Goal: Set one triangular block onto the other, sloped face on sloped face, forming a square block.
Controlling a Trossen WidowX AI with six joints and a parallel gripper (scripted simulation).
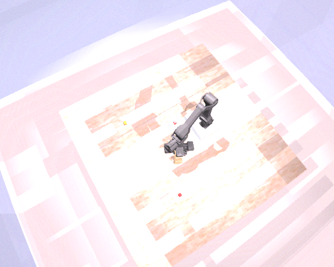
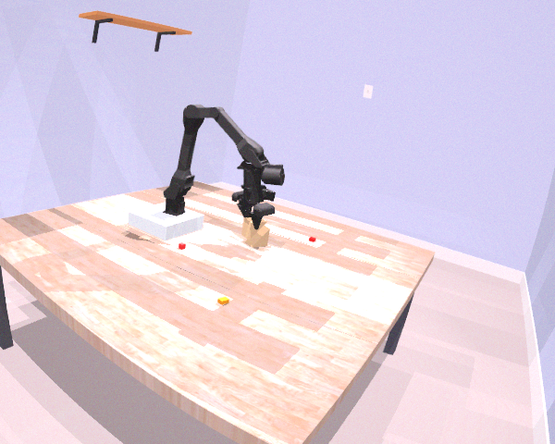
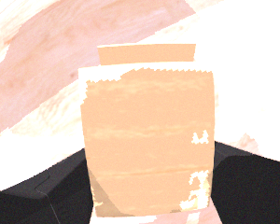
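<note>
The triangular block lies 1 cm to the right of my gripper tip and 1 cm above it. The rest, counted from my gripper tip: small yellow block (10 cm ahead, 43 cm to the right, 6 cm below).
</note>
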